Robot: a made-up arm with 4 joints.
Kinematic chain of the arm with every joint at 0, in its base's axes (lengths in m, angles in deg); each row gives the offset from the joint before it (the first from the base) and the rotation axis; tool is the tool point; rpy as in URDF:
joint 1: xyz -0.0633 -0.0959 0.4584 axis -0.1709 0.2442 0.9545
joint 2: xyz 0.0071 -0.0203 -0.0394 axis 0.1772 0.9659 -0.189
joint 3: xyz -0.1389 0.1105 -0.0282 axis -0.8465 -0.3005 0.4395
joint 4: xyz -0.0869 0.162 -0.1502 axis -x
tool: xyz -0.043 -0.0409 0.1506 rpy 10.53 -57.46 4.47
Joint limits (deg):
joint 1: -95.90..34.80
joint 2: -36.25..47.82
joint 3: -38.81..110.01
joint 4: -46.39..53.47
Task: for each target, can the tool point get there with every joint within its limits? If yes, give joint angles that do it. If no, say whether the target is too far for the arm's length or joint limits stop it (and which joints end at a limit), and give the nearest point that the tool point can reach.
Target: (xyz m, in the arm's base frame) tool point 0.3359 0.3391 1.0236
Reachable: no: too far | nearest point 0.1903 0.1406 0.7068 | short by 0.401 m
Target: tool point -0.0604 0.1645 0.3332
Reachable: yes | joints -75.55 9.68 79.55 -9.75
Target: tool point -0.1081 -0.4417 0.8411
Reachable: no: joint limits stop it (at a limit: joint 1, joint 2, joint 3) | nearest point -0.1598 -0.1876 0.5496 | short by 0.390 m
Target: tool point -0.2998 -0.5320 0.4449
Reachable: no: joint limits stop it (at a limit: joint 1, joint 3, joint 4) | nearest point -0.3237 -0.3082 0.3945 | short by 0.231 m
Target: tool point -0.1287 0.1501 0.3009
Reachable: yes | joints -56.84 2.68 65.95 -14.29
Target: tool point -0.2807 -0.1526 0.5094
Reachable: yes | joints 23.67 39.03 66.87 -37.16
